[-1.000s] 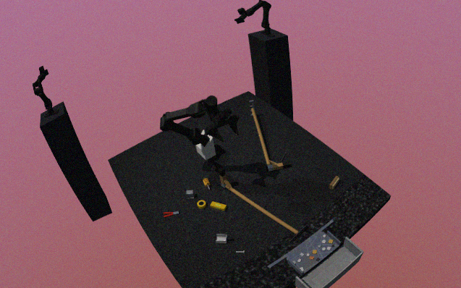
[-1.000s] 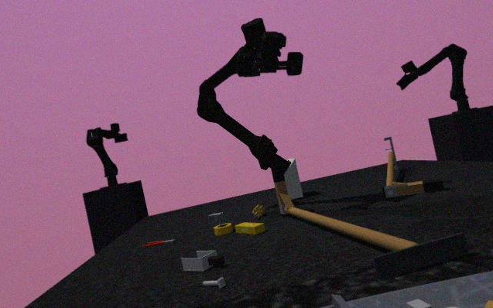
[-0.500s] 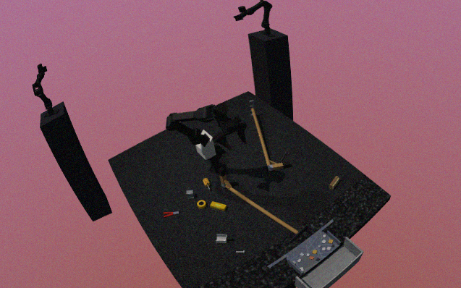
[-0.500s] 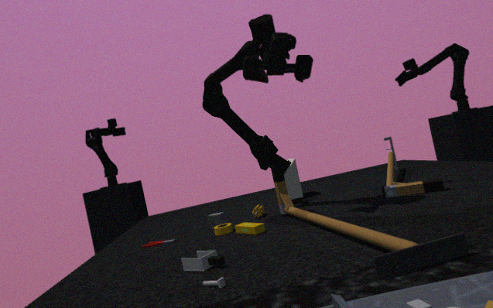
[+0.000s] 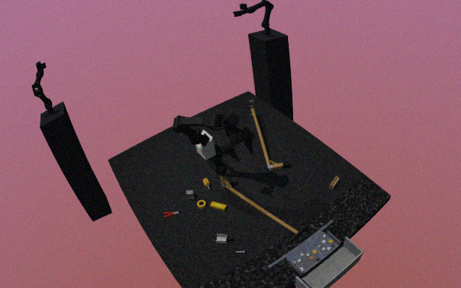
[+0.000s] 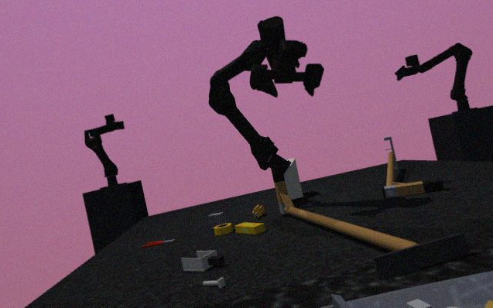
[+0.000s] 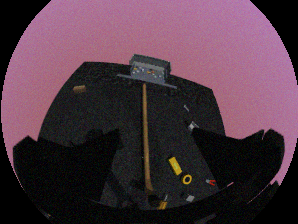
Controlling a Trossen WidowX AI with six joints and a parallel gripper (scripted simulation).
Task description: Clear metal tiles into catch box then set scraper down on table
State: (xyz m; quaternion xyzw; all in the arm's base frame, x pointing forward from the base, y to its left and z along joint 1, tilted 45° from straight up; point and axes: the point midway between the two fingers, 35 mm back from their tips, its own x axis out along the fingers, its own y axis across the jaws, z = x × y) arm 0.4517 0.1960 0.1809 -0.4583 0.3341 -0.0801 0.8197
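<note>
My gripper tip is now 10 cm short of the long scraper, 1 cm to the left of it and 25 cm above it. Also, from my gripper tip: yellow tape ring 12 cm behind, 25 cm to the right, 30 cm below; yellow block 5 cm behind, 18 cm to the right, 30 cm below; yellow-handled screwdriver 24 cm behind, 15 cm to the right, 30 cm below.
</note>
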